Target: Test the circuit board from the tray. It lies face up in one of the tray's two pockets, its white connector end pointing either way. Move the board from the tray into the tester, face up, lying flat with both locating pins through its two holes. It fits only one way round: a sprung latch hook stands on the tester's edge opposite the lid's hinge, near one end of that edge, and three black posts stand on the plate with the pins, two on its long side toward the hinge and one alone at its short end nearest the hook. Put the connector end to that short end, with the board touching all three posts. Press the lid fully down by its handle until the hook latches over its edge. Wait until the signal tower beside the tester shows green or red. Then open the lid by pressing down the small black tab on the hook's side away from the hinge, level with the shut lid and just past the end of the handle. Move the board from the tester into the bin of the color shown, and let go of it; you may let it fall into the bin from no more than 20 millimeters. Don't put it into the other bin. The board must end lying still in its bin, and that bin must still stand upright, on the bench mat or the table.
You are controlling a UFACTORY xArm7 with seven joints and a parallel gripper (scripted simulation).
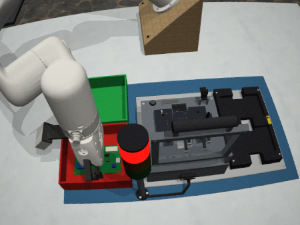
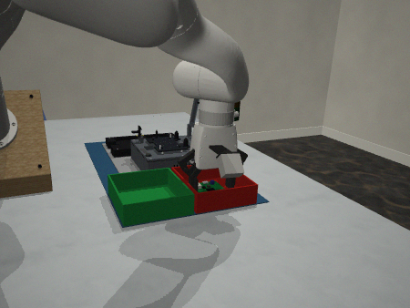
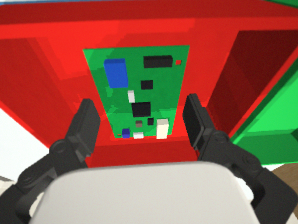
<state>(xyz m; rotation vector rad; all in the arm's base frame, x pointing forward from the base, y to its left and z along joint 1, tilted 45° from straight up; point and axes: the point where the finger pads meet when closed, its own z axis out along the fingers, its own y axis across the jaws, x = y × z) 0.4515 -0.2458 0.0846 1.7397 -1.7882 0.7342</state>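
Right now the red bin is right at my hand. Round my hand: tester plate 21 cm to the left, 5 cm above, 3 cm behind; then green circuit board 1 cm below; then green bin 15 cm behind.
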